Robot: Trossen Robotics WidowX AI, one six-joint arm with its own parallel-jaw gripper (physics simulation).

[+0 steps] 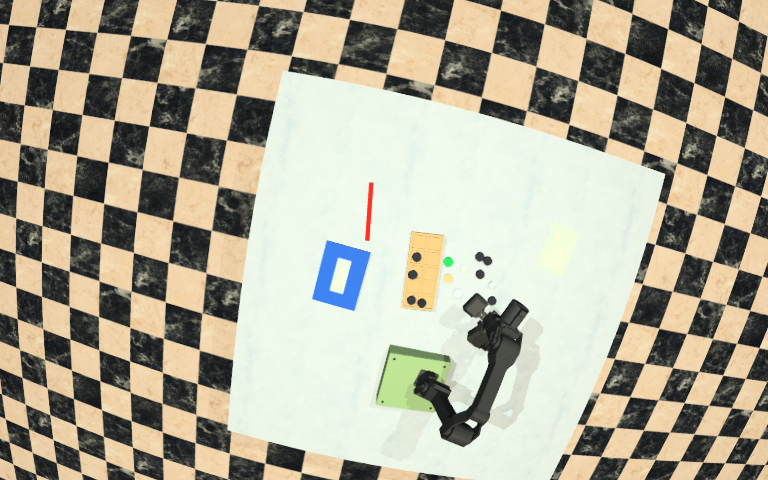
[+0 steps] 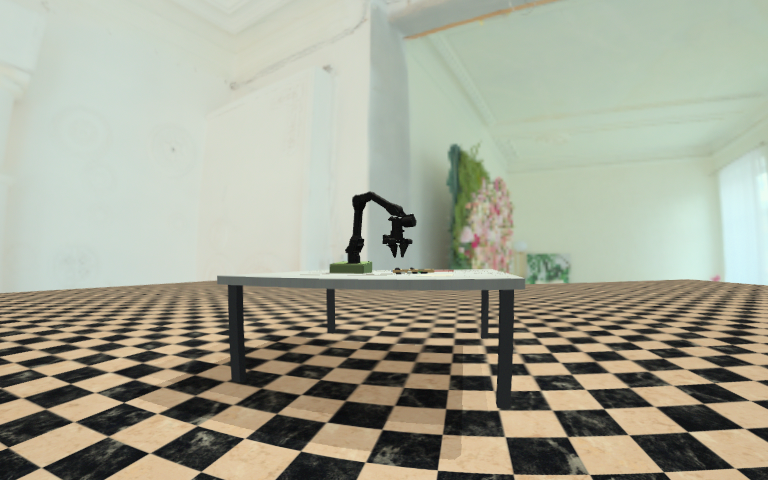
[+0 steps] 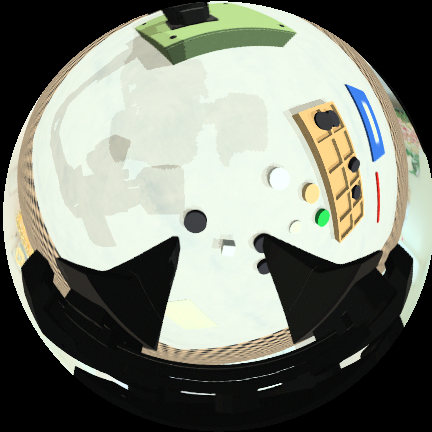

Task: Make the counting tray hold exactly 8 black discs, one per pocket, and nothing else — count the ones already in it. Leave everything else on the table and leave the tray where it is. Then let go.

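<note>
The tan counting tray (image 1: 431,275) (image 3: 307,114) has two columns of pockets. Two black discs (image 1: 411,300) (image 1: 421,303) sit side by side in its end row nearest the arm's base. Two more black discs (image 1: 416,256) (image 1: 412,274) sit in the column away from the loose pieces. Several black discs lie loose on the table: one disc (image 1: 491,300) (image 3: 195,221) is nearest the gripper, one disc (image 1: 480,273) (image 3: 260,243) is farther off, and a close pair (image 1: 479,256) (image 1: 487,260) lies beyond. My gripper (image 2: 398,256) (image 3: 221,241) is open and empty, above the table near the nearest disc.
Between tray and loose black discs lie a green disc (image 1: 448,261) (image 3: 322,217), tan disc (image 1: 448,278), white disc (image 1: 457,293) and small cream piece (image 1: 463,268). A white cube (image 1: 491,284) is near the gripper. A blue frame (image 1: 321,276) and red strip (image 1: 369,211) lie beyond the tray.
</note>
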